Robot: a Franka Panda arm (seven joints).
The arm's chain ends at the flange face. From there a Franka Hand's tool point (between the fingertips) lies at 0.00 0.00 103.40 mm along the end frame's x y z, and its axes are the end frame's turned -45 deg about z.
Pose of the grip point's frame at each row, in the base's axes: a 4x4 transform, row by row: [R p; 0 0 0 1], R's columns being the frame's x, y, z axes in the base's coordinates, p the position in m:
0.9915, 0.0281, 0.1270, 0.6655; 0.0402, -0.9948, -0.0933, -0.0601; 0.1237, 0.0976, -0.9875, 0.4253; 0, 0, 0, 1
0.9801, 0.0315, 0.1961, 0.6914; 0.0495, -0.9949, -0.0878, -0.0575; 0.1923, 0.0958, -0.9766, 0.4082; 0, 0, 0, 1
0.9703, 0.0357, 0.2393, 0.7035; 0.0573, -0.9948, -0.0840, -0.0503; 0.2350, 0.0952, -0.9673, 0.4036; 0, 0, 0, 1
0.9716, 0.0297, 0.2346, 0.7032; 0.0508, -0.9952, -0.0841, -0.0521; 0.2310, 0.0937, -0.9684, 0.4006; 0, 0, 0, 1
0.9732, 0.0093, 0.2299, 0.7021; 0.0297, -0.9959, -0.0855, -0.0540; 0.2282, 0.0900, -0.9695, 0.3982; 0, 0, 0, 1
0.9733, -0.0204, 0.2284, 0.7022; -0.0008, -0.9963, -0.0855, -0.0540; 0.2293, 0.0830, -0.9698, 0.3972; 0, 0, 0, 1
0.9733, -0.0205, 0.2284, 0.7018; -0.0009, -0.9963, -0.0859, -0.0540; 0.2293, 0.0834, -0.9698, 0.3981; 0, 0, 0, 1
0.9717, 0.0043, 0.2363, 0.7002; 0.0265, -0.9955, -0.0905, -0.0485; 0.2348, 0.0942, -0.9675, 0.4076; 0, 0, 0, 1
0.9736, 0.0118, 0.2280, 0.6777; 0.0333, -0.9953, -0.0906, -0.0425; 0.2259, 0.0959, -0.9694, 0.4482; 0, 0, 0, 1
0.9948, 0.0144, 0.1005, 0.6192; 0.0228, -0.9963, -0.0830, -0.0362; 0.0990, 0.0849, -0.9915, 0.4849; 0, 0, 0, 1
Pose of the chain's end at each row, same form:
0.7210, -0.6812, 0.1270, 0.6524; -0.6750, -0.7319, -0.0933, -0.0505; 0.1565, -0.0185, -0.9875, 0.5274; 0, 0, 0, 1
0.7153, -0.6708, 0.1961, 0.6711; -0.6685, -0.7385, -0.0878, -0.0484; 0.2037, -0.0682, -0.9766, 0.5092; 0, 0, 0, 1
0.7113, -0.6609, 0.2393, 0.6788; -0.6629, -0.7439, -0.0840, -0.0416; 0.2335, -0.0989, -0.9673, 0.5036; 0, 0, 0, 1
0.7080, -0.6660, 0.2346, 0.6789; -0.6678, -0.7396, -0.0841, -0.0434; 0.2296, -0.0971, -0.9684, 0.5007; 0, 0, 0, 1
0.6947, -0.6816, 0.2299, 0.6783; -0.6832, -0.7252, -0.0855, -0.0452; 0.2250, -0.0977, -0.9695, 0.4984; 0, 0, 0, 1
0.6738, -0.7027, 0.2284, 0.6786; -0.7051, -0.7039, -0.0855, -0.0452; 0.2208, -0.1034, -0.9698, 0.4975; 0, 0, 0, 1
0.6737, -0.7027, 0.2284, 0.6782; -0.7051, -0.7039, -0.0859, -0.0451; 0.2211, -0.1032, -0.9698, 0.4984; 0, 0, 0, 1
0.6901, -0.6841, 0.2363, 0.6758; -0.6852, -0.7227, -0.0905, -0.0391; 0.2326, -0.0994, -0.9675, 0.5076; 0, 0, 0, 1
0.6968, -0.6801, 0.2280, 0.6541; -0.6802, -0.7273, -0.0906, -0.0331; 0.2275, -0.0919, -0.9694, 0.5484; 0, 0, 0, 1
0.7136, -0.6932, 0.1005, 0.6088; -0.6884, -0.7206, -0.0830, -0.0276; 0.1300, -0.0100, -0.9915, 0.5874; 0, 0, 0, 1

